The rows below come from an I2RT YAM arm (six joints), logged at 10 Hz.
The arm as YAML. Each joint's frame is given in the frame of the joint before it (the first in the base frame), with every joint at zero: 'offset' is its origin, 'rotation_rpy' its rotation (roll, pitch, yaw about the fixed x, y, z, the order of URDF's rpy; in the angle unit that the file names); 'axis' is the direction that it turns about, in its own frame. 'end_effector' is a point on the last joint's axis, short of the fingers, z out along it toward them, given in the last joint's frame.
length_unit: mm
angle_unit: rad
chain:
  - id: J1
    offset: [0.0, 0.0, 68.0]
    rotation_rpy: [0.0, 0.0, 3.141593]
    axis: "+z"
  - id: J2
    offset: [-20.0, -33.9, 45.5]
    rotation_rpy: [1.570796, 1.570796, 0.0]
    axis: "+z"
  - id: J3
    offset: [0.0, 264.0, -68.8]
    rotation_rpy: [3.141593, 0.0, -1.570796]
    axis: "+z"
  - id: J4
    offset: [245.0, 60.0, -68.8]
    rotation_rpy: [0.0, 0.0, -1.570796]
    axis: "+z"
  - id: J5
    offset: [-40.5, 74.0, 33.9]
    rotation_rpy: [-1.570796, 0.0, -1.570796]
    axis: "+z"
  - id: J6
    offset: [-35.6, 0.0, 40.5]
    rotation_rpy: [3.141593, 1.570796, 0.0]
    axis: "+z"
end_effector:
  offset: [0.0, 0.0, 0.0]
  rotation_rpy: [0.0, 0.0, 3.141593]
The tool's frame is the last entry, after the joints.
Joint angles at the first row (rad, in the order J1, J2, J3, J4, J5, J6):
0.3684, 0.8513, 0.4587, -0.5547, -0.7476, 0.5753
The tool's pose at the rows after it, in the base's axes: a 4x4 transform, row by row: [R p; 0 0 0 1], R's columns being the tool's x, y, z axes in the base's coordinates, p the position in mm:
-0.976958, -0.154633, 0.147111, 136.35; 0.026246, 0.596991, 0.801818, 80.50; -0.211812, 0.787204, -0.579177, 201.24; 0, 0, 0, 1
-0.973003, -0.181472, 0.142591, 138.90; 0.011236, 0.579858, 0.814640, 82.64; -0.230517, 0.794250, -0.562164, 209.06; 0, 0, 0, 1
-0.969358, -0.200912, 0.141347, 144.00; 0.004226, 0.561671, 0.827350, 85.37; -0.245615, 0.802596, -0.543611, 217.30; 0, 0, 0, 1
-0.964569, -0.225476, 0.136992, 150.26; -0.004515, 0.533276, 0.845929, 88.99; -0.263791, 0.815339, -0.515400, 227.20; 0, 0, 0, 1
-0.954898, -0.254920, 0.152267, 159.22; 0.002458, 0.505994, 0.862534, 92.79; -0.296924, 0.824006, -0.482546, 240.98; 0, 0, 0, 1
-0.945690, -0.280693, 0.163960, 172.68; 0.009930, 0.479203, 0.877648, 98.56; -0.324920, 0.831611, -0.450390, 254.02; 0, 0, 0, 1
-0.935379, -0.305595, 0.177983, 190.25; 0.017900, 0.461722, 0.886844, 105.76; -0.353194, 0.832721, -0.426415, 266.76; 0, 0, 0, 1
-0.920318, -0.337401, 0.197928, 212.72; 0.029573, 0.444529, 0.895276, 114.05; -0.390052, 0.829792, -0.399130, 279.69; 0, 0, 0, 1
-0.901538, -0.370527, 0.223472, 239.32; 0.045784, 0.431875, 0.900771, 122.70; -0.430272, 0.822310, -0.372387, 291.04; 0, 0, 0, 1
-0.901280, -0.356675, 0.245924, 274.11; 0.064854, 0.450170, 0.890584, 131.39; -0.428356, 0.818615, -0.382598, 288.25; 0, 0, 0, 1
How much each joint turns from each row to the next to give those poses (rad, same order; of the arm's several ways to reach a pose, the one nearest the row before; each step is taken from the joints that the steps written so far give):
0.0089, 0.0023, 0.0304, -0.0105, -0.0156, -0.0146
0.0039, 0.0075, 0.0278, -0.0024, -0.0166, -0.0095
0.0013, 0.0202, 0.0328, 0.0088, -0.0165, -0.0008
0.0023, 0.0243, 0.0378, 0.0177, -0.0259, 0.0033
-0.0011, 0.0270, 0.0492, 0.0320, -0.0151, 0.0135
-0.0002, 0.0522, 0.0572, 0.0469, -0.0146, 0.0167
-0.0001, 0.0723, 0.0703, 0.0458, -0.0051, 0.0103
-0.0033, 0.0887, 0.0826, 0.0570, -0.0031, 0.0069
-0.0067, 0.1014, 0.0915, 0.0616, 0.0011, 0.0038
-0.0140, 0.1421, 0.0968, 0.0385, 0.0151, -0.0005

